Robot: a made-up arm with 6 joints. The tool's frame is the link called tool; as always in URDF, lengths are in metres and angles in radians. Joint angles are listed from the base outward.
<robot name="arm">
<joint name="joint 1" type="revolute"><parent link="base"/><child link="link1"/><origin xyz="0 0 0.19" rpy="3.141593 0 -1.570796"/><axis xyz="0 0 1"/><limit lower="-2.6" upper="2.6"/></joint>
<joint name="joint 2" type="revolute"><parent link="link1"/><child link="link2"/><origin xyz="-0.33 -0.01 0.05" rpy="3.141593 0 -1.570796"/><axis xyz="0 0 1"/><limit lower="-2.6" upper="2.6"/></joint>
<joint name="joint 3" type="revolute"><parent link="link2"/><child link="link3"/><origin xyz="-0.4 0.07 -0.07" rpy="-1.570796 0 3.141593"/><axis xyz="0 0 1"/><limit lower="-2.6" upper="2.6"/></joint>
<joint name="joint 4" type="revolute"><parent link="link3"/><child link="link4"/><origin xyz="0.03 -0.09 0.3" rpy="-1.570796 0 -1.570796"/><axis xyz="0 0 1"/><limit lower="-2.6" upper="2.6"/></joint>
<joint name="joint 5" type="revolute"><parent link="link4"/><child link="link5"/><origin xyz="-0.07 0.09 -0.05" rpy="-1.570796 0 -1.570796"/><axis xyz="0 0 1"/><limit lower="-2.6" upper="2.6"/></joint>
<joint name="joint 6" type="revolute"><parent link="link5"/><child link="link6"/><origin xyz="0.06 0.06 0.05" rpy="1.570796 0 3.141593"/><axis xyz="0 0 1"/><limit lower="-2.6" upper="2.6"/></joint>
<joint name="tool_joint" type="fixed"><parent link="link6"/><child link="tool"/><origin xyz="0.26 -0.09 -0.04" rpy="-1.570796 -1.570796 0"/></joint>
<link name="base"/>
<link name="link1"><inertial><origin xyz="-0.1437 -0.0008 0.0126"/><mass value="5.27"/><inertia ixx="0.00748" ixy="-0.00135" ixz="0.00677" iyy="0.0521" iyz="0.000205" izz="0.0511"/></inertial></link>
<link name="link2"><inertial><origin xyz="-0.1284 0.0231 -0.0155"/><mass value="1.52"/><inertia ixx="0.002" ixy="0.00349" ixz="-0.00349" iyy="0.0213" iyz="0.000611" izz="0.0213"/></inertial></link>
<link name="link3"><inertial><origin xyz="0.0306 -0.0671 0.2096"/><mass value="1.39"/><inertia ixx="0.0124" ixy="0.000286" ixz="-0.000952" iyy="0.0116" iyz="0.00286" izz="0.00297"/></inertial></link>
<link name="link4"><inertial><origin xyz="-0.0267 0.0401 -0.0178"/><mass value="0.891"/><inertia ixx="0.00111" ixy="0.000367" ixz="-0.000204" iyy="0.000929" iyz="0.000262" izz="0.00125"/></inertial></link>
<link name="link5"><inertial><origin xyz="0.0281 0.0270 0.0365"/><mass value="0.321"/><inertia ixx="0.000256" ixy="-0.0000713" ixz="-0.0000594" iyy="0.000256" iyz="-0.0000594" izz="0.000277"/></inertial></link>
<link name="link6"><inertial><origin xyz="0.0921 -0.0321 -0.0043"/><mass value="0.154"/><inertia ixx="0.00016" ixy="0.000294" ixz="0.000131" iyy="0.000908" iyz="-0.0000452" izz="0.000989"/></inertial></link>
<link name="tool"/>
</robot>
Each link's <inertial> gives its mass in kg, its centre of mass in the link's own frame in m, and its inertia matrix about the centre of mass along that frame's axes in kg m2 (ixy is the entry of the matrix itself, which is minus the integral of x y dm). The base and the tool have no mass. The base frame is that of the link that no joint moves.
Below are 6 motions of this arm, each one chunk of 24 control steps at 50 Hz.
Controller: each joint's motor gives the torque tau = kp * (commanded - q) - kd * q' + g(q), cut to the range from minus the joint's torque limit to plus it. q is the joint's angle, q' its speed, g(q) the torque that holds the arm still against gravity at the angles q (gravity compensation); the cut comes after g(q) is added. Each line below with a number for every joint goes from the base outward.
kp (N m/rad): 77 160 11 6.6 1.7 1.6
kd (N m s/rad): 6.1 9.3 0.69 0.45 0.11 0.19
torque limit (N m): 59 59 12 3.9 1.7 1
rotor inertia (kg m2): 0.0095 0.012 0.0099 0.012 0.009 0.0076
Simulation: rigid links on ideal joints. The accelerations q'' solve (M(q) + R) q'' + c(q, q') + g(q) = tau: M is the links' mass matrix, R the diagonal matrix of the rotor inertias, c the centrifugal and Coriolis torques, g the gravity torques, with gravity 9.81 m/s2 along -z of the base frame. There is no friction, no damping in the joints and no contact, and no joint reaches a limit. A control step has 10 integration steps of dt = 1/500 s. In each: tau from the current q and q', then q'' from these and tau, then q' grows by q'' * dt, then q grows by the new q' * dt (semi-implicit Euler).
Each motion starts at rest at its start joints. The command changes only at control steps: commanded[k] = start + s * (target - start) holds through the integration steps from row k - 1 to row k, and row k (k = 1, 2, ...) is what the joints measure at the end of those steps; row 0 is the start. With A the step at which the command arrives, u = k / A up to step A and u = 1 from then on. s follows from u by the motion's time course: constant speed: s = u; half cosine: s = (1 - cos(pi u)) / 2; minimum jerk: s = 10 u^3 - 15 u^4 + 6 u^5; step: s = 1 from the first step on.
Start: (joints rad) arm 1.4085 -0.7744 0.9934 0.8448 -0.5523 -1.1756
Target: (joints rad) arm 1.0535 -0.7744 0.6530 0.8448 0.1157 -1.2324
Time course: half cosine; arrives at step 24
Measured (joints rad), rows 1 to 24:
1: 1.4085 -0.7744 0.9933 0.8448 -0.5522 -1.1756
2: 1.4083 -0.7747 0.9926 0.8447 -0.5517 -1.1756
3: 1.4078 -0.7752 0.9909 0.8444 -0.5501 -1.1757
4: 1.4068 -0.7761 0.9877 0.8439 -0.5468 -1.1758
5: 1.4051 -0.7774 0.9824 0.8429 -0.5410 -1.1761
6: 1.4027 -0.7791 0.9749 0.8415 -0.5320 -1.1767
7: 1.3992 -0.7813 0.9650 0.8397 -0.5190 -1.1775
8: 1.3946 -0.7837 0.9528 0.8374 -0.5016 -1.1786
9: 1.3888 -0.7863 0.9382 0.8347 -0.4794 -1.1800
10: 1.3815 -0.7891 0.9215 0.8317 -0.4521 -1.1817
11: 1.3728 -0.7918 0.9031 0.8285 -0.4198 -1.1837
12: 1.3624 -0.7945 0.8833 0.8254 -0.3829 -1.1859
13: 1.3505 -0.7969 0.8623 0.8223 -0.3417 -1.1884
14: 1.3369 -0.7990 0.8407 0.8195 -0.2968 -1.1910
15: 1.3216 -0.8006 0.8188 0.8171 -0.2492 -1.1938
16: 1.3047 -0.8018 0.7971 0.8151 -0.1998 -1.1966
17: 1.2863 -0.8024 0.7759 0.8137 -0.1496 -1.1996
18: 1.2665 -0.8024 0.7557 0.8129 -0.0996 -1.2025
19: 1.2454 -0.8017 0.7367 0.8129 -0.0512 -1.2054
20: 1.2233 -0.8003 0.7193 0.8137 -0.0053 -1.2082
21: 1.2005 -0.7983 0.7038 0.8153 0.0370 -1.2109
22: 1.1771 -0.7956 0.6905 0.8177 0.0747 -1.2134
23: 1.1536 -0.7922 0.6795 0.8210 0.1069 -1.2158
24: 1.1303 -0.7882 0.6710 0.8251 0.1330 -1.2179

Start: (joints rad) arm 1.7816 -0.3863 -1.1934 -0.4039 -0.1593 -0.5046
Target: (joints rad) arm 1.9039 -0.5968 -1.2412 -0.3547 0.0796 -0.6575
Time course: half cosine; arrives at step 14
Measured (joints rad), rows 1 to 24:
1: 1.7815 -0.3866 -1.1936 -0.4040 -0.1592 -0.5047
2: 1.7812 -0.3878 -1.1944 -0.4043 -0.1588 -0.5050
3: 1.7804 -0.3909 -1.1963 -0.4048 -0.1576 -0.5059
4: 1.7792 -0.3965 -1.1993 -0.4052 -0.1550 -0.5077
5: 1.7778 -0.4052 -1.2032 -0.4047 -0.1503 -0.5109
6: 1.7764 -0.4171 -1.2076 -0.4031 -0.1430 -0.5159
7: 1.7756 -0.4320 -1.2122 -0.3997 -0.1328 -0.5229
8: 1.7758 -0.4494 -1.2164 -0.3945 -0.1194 -0.5320
9: 1.7773 -0.4688 -1.2201 -0.3873 -0.1029 -0.5432
10: 1.7806 -0.4892 -1.2230 -0.3786 -0.0836 -0.5563
11: 1.7861 -0.5098 -1.2250 -0.3687 -0.0620 -0.5708
12: 1.7937 -0.5295 -1.2261 -0.3582 -0.0390 -0.5863
13: 1.8037 -0.5475 -1.2264 -0.3480 -0.0153 -0.6019
14: 1.8160 -0.5629 -1.2260 -0.3388 0.0081 -0.6170
15: 1.8302 -0.5753 -1.2252 -0.3314 0.0302 -0.6306
16: 1.8458 -0.5848 -1.2247 -0.3266 0.0503 -0.6424
17: 1.8621 -0.5921 -1.2248 -0.3248 0.0679 -0.6518
18: 1.8784 -0.5976 -1.2258 -0.3258 0.0829 -0.6589
19: 1.8942 -0.6019 -1.2276 -0.3291 0.0952 -0.6636
20: 1.9090 -0.6052 -1.2298 -0.3340 0.1050 -0.6660
21: 1.9227 -0.6078 -1.2324 -0.3399 0.1125 -0.6665
22: 1.9349 -0.6098 -1.2349 -0.3461 0.1178 -0.6653
23: 1.9454 -0.6114 -1.2372 -0.3521 0.1214 -0.6628
24: 1.9543 -0.6124 -1.2392 -0.3576 0.1234 -0.6595

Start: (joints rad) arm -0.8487 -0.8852 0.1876 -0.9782 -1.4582 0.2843
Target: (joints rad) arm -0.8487 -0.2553 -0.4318 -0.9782 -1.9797 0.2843
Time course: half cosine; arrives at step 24
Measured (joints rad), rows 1 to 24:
1: -0.8485 -0.8848 0.1878 -0.9782 -1.4584 0.2843
2: -0.8477 -0.8832 0.1885 -0.9782 -1.4592 0.2842
3: -0.8459 -0.8794 0.1894 -0.9780 -1.4614 0.2841
4: -0.8429 -0.8726 0.1895 -0.9778 -1.4655 0.2839
5: -0.8384 -0.8623 0.1876 -0.9774 -1.4723 0.2838
6: -0.8326 -0.8483 0.1825 -0.9768 -1.4822 0.2836
7: -0.8257 -0.8304 0.1731 -0.9761 -1.4955 0.2835
8: -0.8178 -0.8087 0.1587 -0.9751 -1.5126 0.2833
9: -0.8093 -0.7833 0.1387 -0.9740 -1.5334 0.2830
10: -0.8006 -0.7544 0.1130 -0.9729 -1.5580 0.2826
11: -0.7922 -0.7224 0.0820 -0.9718 -1.5861 0.2820
12: -0.7844 -0.6878 0.0462 -0.9707 -1.6173 0.2813
13: -0.7778 -0.6509 0.0063 -0.9699 -1.6511 0.2803
14: -0.7728 -0.6124 -0.0368 -0.9694 -1.6869 0.2792
15: -0.7698 -0.5727 -0.0820 -0.9693 -1.7240 0.2779
16: -0.7692 -0.5324 -0.1284 -0.9697 -1.7616 0.2766
17: -0.7712 -0.4923 -0.1749 -0.9706 -1.7989 0.2753
18: -0.7760 -0.4530 -0.2205 -0.9720 -1.8352 0.2742
19: -0.7837 -0.4151 -0.2642 -0.9741 -1.8696 0.2734
20: -0.7940 -0.3793 -0.3052 -0.9767 -1.9014 0.2731
21: -0.8069 -0.3462 -0.3428 -0.9798 -1.9299 0.2734
22: -0.8219 -0.3166 -0.3764 -0.9834 -1.9546 0.2744
23: -0.8385 -0.2909 -0.4056 -0.9875 -1.9749 0.2763
24: -0.8561 -0.2697 -0.4300 -0.9918 -1.9904 0.2789

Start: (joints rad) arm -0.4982 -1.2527 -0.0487 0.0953 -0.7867 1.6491
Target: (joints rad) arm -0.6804 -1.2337 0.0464 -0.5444 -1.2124 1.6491
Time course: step
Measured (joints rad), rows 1 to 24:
1: -0.5015 -1.2553 -0.0440 0.0545 -0.7989 1.6404
2: -0.5080 -1.2586 -0.0310 -0.0399 -0.8307 1.6237
3: -0.5163 -1.2608 -0.0135 -0.1555 -0.8779 1.6087
4: -0.5257 -1.2620 0.0051 -0.2703 -0.9357 1.5998
5: -0.5361 -1.2622 0.0225 -0.3714 -0.9995 1.5980
6: -0.5474 -1.2615 0.0376 -0.4525 -1.0650 1.6025
7: -0.5595 -1.2600 0.0500 -0.5122 -1.1284 1.6111
8: -0.5723 -1.2579 0.0597 -0.5522 -1.1864 1.6221
9: -0.5857 -1.2553 0.0667 -0.5757 -1.2366 1.6336
10: -0.5996 -1.2523 0.0713 -0.5865 -1.2774 1.6446
11: -0.6137 -1.2490 0.0738 -0.5885 -1.3078 1.6542
12: -0.6278 -1.2456 0.0746 -0.5849 -1.3279 1.6621
13: -0.6418 -1.2422 0.0739 -0.5783 -1.3381 1.6681
14: -0.6556 -1.2387 0.0721 -0.5707 -1.3395 1.6723
15: -0.6689 -1.2352 0.0695 -0.5634 -1.3334 1.6747
16: -0.6817 -1.2319 0.0664 -0.5571 -1.3213 1.6756
17: -0.6937 -1.2288 0.0630 -0.5523 -1.3049 1.6754
18: -0.7050 -1.2259 0.0594 -0.5488 -1.2858 1.6741
19: -0.7154 -1.2232 0.0558 -0.5466 -1.2655 1.6722
20: -0.7248 -1.2208 0.0524 -0.5454 -1.2453 1.6698
21: -0.7331 -1.2187 0.0492 -0.5450 -1.2262 1.6672
22: -0.7403 -1.2169 0.0463 -0.5451 -1.2092 1.6645
23: -0.7464 -1.2154 0.0438 -0.5455 -1.1946 1.6618
24: -0.7513 -1.2143 0.0416 -0.5460 -1.1830 1.6593

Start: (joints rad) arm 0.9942 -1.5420 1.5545 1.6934 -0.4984 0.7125
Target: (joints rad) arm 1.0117 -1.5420 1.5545 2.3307 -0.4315 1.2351
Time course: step
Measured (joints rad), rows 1 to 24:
1: 0.9957 -1.5404 1.5543 1.7383 -0.4965 0.7372
2: 0.9978 -1.5388 1.5542 1.8351 -0.4912 0.7898
3: 0.9995 -1.5382 1.5541 1.9506 -0.4833 0.8528
4: 1.0005 -1.5383 1.5541 2.0635 -0.4736 0.9159
5: 1.0011 -1.5389 1.5543 2.1619 -0.4628 0.9734
6: 1.0014 -1.5397 1.5546 2.2404 -0.4517 1.0230
7: 1.0017 -1.5405 1.5549 2.2981 -0.4411 1.0642
8: 1.0021 -1.5411 1.5552 2.3367 -0.4314 1.0979
9: 1.0027 -1.5416 1.5554 2.3594 -0.4232 1.1250
10: 1.0035 -1.5418 1.5554 2.3698 -0.4168 1.1471
11: 1.0045 -1.5419 1.5554 2.3717 -0.4123 1.1650
12: 1.0055 -1.5419 1.5551 2.3680 -0.4097 1.1799
13: 1.0066 -1.5419 1.5548 2.3615 -0.4088 1.1923
14: 1.0077 -1.5419 1.5545 2.3539 -0.4094 1.2028
15: 1.0087 -1.5419 1.5542 2.3464 -0.4112 1.2117
16: 1.0098 -1.5420 1.5540 2.3400 -0.4140 1.2191
17: 1.0107 -1.5421 1.5538 2.3348 -0.4173 1.2253
18: 1.0117 -1.5422 1.5538 2.3311 -0.4209 1.2302
19: 1.0126 -1.5424 1.5538 2.3286 -0.4246 1.2341
20: 1.0134 -1.5426 1.5539 2.3272 -0.4281 1.2371
21: 1.0142 -1.5428 1.5540 2.3267 -0.4312 1.2392
22: 1.0149 -1.5430 1.5542 2.3267 -0.4339 1.2406
23: 1.0155 -1.5431 1.5543 2.3271 -0.4360 1.2414
24: 1.0161 -1.5433 1.5544 2.3277 -0.4375 1.2418

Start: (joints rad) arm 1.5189 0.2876 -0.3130 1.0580 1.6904 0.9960
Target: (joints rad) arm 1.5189 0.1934 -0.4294 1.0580 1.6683 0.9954
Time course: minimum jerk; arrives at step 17
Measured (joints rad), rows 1 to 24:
1: 1.5189 0.2876 -0.3130 1.0580 1.6904 0.9960
2: 1.5188 0.2875 -0.3133 1.0581 1.6903 0.9960
3: 1.5187 0.2870 -0.3142 1.0584 1.6900 0.9959
4: 1.5183 0.2860 -0.3161 1.0591 1.6894 0.9958
5: 1.5175 0.2841 -0.3197 1.0603 1.6882 0.9956
6: 1.5165 0.2810 -0.3250 1.0620 1.6866 0.9952
7: 1.5151 0.2766 -0.3323 1.0642 1.6843 0.9947
8: 1.5134 0.2707 -0.3412 1.0667 1.6816 0.9940
9: 1.5116 0.2634 -0.3515 1.0693 1.6787 0.9932
10: 1.5099 0.2550 -0.3626 1.0715 1.6757 0.9924
11: 1.5084 0.2458 -0.3739 1.0732 1.6730 0.9915
12: 1.5074 0.2361 -0.3848 1.0740 1.6707 0.9906
13: 1.5070 0.2265 -0.3947 1.0738 1.6691 0.9899
14: 1.5073 0.2175 -0.4031 1.0724 1.6682 0.9894
15: 1.5083 0.2093 -0.4099 1.0699 1.6682 0.9892
16: 1.5102 0.2025 -0.4148 1.0664 1.6690 0.9893
17: 1.5126 0.1971 -0.4182 1.0623 1.6704 0.9898
18: 1.5156 0.1930 -0.4203 1.0578 1.6721 0.9906
19: 1.5187 0.1903 -0.4217 1.0535 1.6739 0.9918
20: 1.5218 0.1885 -0.4228 1.0496 1.6754 0.9931
21: 1.5247 0.1875 -0.4240 1.0465 1.6765 0.9946
22: 1.5272 0.1871 -0.4252 1.0443 1.6771 0.9961
23: 1.5292 0.1870 -0.4264 1.0429 1.6771 0.9976
24: 1.5307 0.1873 -0.4277 1.0423 1.6767 0.9989

